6 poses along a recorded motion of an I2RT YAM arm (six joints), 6.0 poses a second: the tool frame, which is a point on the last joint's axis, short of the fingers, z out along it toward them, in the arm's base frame.
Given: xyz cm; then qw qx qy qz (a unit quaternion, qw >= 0).
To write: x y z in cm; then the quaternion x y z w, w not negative. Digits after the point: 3 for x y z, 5 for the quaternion.
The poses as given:
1: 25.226 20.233 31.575 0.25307 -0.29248 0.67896 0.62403
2: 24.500 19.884 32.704 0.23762 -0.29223 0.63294 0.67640
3: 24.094 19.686 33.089 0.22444 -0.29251 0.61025 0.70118
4: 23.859 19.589 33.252 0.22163 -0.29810 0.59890 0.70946
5: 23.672 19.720 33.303 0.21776 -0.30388 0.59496 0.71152
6: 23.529 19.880 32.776 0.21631 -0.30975 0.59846 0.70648
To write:
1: 25.226 20.233 31.575 -0.29248 0.67896 0.62403 0.25307
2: 24.500 19.884 32.704 -0.29223 0.63294 0.67640 0.23762
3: 24.094 19.686 33.089 -0.29251 0.61025 0.70118 0.22444
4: 23.859 19.589 33.252 -0.29810 0.59890 0.70946 0.22163
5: 23.672 19.720 33.303 -0.30388 0.59496 0.71152 0.21776
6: 23.529 19.880 32.776 -0.30975 0.59846 0.70648 0.21631
